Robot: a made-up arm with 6 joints. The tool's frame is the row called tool.
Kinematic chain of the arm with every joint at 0, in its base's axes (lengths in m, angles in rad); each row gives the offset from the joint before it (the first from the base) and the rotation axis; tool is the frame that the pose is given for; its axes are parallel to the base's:
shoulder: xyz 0 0 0.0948 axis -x
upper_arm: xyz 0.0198 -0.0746 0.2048 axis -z
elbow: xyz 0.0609 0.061 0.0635 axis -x
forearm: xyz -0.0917 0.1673 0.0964 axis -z
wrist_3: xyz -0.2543 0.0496 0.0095 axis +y
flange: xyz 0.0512 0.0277 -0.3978 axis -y
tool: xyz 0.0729 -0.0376 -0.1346
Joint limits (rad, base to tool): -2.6..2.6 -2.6..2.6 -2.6..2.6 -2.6..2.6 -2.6..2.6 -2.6..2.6
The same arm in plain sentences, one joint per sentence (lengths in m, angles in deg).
The arm has six revolute joints in a row. What follows holds with every joint at zero, and every direction is one of the base frame's. The first joint lies 0.0948 m along +z from the base frame's origin and rotates about -x, from -148.97 to 148.97 deg. The second joint lies 0.0198 m along +x and 0.0746 m along -y and 0.2048 m along +z from the first joint and rotates about -z, from -148.97 to 148.97 deg. The third joint lies 0.0609 m along +x and 0.061 m along +y and 0.0635 m along +z from the second joint and rotates about -x, from -148.97 to 148.97 deg. The fourth joint lies 0.0917 m along -x and 0.1673 m along +y and 0.0964 m along +z from the third joint and rotates about -z, from -148.97 to 148.97 deg. The fifth joint lies 0.2543 m along -x and 0.0496 m along +y and 0.0095 m along +z from the fourth joint and rotates about +y, from -148.97 to 148.97 deg. The sixth joint lies 0.0512 m along +x and 0.0277 m along +y and 0.3978 m along -z from the fifth joint and rotates about -y, from -148.97 to 148.97 deg. The tool frame, which is the frame that the pose is given for, lies 0.0729 m along +x and 0.0376 m along -y and 0.1346 m along -z from the sixth joint; its axes are parallel to the base frame's.
